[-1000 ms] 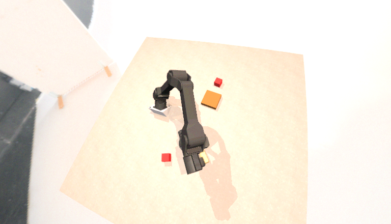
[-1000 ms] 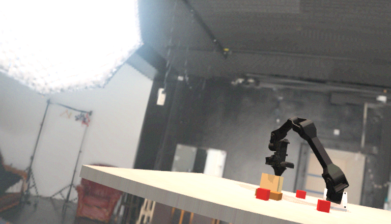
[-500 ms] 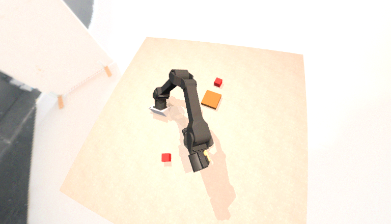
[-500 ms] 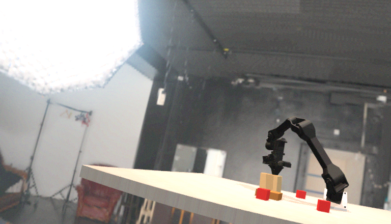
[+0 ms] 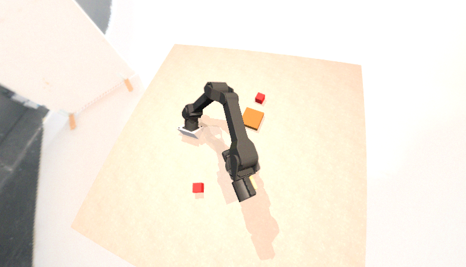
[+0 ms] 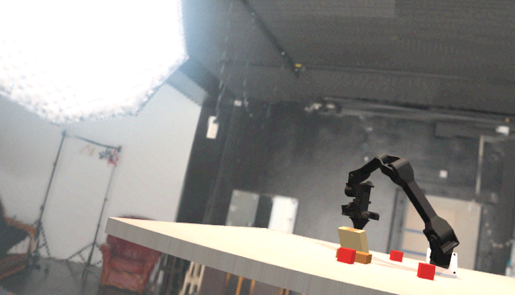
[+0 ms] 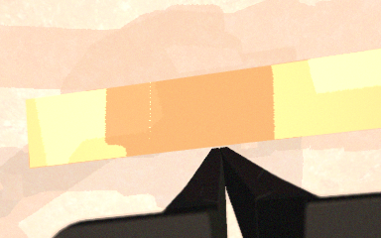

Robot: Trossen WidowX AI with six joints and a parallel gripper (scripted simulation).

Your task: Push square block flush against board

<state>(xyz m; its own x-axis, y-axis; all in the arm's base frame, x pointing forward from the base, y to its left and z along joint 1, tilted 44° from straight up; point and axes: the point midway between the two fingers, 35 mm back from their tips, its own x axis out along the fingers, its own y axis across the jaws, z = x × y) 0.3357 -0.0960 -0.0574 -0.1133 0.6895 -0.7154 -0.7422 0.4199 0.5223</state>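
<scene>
Now: the pale yellow board 3 cm below my gripper tip, 1 cm to the left of it and 1 cm ahead of it. The rest, counted from my gripper tip: orange square block: 29 cm to the left, 7 cm behind, 6 cm below.
</scene>
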